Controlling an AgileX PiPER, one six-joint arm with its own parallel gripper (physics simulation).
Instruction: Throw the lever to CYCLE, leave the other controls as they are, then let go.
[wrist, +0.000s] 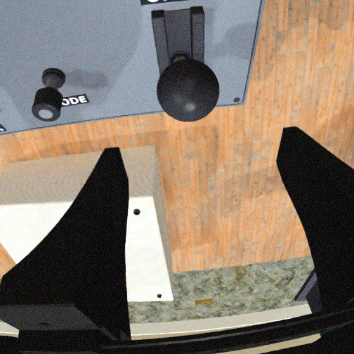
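The lever's black ball knob (188, 90) stands out from its dark slotted bracket (157, 37) on the blue-grey panel (115, 45). The lower edge of a white-on-black label (165, 1) shows above the bracket, mostly cut off by the frame. My gripper (202, 153) is open, with its black fingers wide apart and nothing between them. The knob is beyond the fingertips, above them in the view, and apart from both.
A small black toggle (48, 104) with a grey tip stands at the left of the panel, beside a label ending in "ODE" (75, 100). A white box (147, 250) lies behind the left finger. A green marbled strip (225, 287) crosses below the wooden surface (220, 200).
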